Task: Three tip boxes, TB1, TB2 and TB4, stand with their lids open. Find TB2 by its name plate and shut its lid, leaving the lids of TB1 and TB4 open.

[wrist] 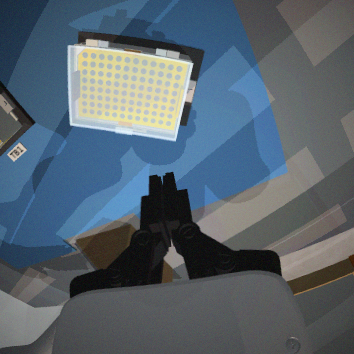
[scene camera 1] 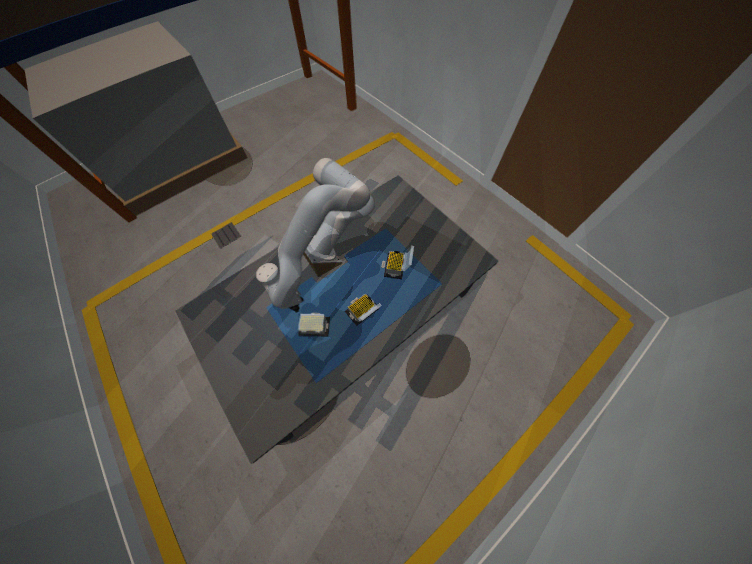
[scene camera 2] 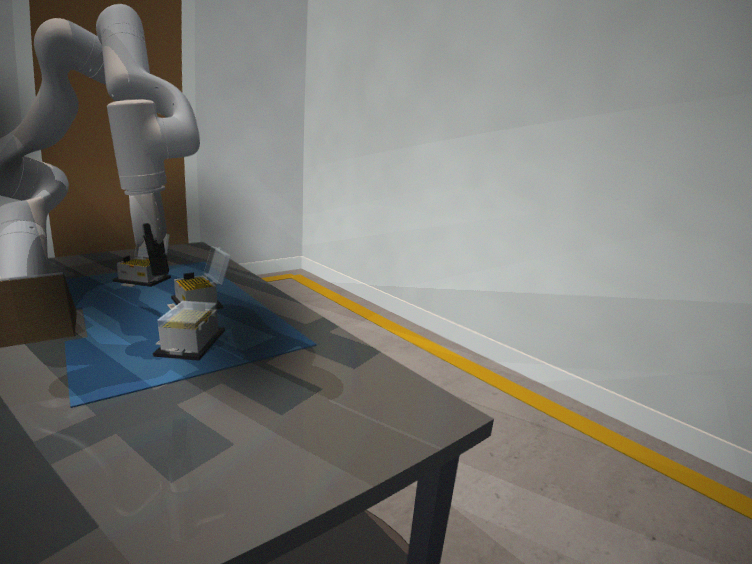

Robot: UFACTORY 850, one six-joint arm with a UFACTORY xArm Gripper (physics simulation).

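Observation:
A white tip box has its clear lid down over the yellow tip rack; its name plate cannot be read. The middle box has its clear lid standing open. A plate reading TB1 lies beside the box at the left edge of the wrist view. The far box has its lid open; its plate is unreadable. My gripper is shut and empty, beside the lid-down box on the robot-base side, apart from it.
The boxes stand on a blue mat on a grey table. A brown block stands by the arm's base. A large slanted cabinet stands on the floor behind the table.

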